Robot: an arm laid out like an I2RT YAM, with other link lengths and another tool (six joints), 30 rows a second.
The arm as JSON. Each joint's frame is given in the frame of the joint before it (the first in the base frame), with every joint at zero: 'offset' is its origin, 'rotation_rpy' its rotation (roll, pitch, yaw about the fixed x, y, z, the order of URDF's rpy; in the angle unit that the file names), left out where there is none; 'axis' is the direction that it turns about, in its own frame. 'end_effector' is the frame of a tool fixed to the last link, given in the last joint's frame.
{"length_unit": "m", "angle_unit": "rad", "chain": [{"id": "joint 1", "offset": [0.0, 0.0, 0.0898], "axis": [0.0, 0.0, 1.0]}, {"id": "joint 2", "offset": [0.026, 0.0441, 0.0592], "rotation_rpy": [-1.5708, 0.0, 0.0], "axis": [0.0, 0.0, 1.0]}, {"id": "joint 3", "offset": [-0.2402, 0.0, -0.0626], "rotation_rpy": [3.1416, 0.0, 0.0], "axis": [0.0, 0.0, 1.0]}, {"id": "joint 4", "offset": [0.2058, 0.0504, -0.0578], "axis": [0.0, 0.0, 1.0]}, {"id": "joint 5", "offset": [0.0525, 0.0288, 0.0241], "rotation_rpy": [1.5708, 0.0, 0.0], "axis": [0.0, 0.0, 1.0]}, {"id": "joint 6", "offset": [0.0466, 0.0, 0.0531], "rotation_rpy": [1.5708, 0.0, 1.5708], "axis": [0.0, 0.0, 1.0]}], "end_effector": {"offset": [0.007, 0.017, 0.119], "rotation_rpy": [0.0, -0.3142, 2.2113]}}
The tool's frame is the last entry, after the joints.
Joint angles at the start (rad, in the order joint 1, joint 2, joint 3, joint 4, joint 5, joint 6):
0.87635, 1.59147, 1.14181, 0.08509, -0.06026, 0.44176
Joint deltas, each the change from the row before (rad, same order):
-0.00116, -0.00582, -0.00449, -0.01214, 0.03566, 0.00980
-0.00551, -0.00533, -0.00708, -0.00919, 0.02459, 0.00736
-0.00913, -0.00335, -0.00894, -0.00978, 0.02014, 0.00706
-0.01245, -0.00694, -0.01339, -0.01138, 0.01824, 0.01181
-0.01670, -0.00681, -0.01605, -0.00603, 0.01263, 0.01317
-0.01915, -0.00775, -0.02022, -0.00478, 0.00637, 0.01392
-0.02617, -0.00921, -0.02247, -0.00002, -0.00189, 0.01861
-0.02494, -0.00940, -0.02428, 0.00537, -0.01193, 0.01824
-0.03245, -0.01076, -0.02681, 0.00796, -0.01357, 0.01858
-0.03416, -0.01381, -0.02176, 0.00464, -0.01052, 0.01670
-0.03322, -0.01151, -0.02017, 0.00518, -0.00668, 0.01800
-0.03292, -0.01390, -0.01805, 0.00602, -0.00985, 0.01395
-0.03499, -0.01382, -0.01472, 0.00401, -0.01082, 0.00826
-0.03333, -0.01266, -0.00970, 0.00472, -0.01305, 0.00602
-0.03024, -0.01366, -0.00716, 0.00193, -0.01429, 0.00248
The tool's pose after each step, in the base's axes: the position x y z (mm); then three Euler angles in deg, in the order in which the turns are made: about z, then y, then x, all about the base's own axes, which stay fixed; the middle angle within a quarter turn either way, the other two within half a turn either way. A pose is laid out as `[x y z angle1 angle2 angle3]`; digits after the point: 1 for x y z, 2 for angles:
[256.1 338.6 225.8 165.45 52.84 -111.21]
[259.3 332.7 223.4 167.06 54.37 -113.08]
[262.8 326.0 219.4 169.13 55.75 -115.49]
[266.2 317.6 214.8 172.03 57.11 -118.53]
[270.0 308.9 210.2 175.22 58.35 -121.59]
[273.2 299.6 204.6 178.80 59.25 -124.96]
[277.2 289.5 199.5 -177.07 60.04 -128.33]
[279.7 281.3 194.7 -173.53 60.25 -130.86]
[283.5 270.9 190.0 -169.47 60.68 -133.72]
[288.0 259.9 187.6 -165.48 61.39 -136.47]
[292.7 249.1 185.2 -161.09 62.14 -139.60]
[296.9 238.9 184.4 -157.46 62.88 -141.98]
[301.5 228.3 184.6 -154.12 63.68 -144.27]
[306.2 219.0 186.2 -151.50 64.49 -145.85]
[309.9 210.9 188.7 -149.60 65.21 -146.89]

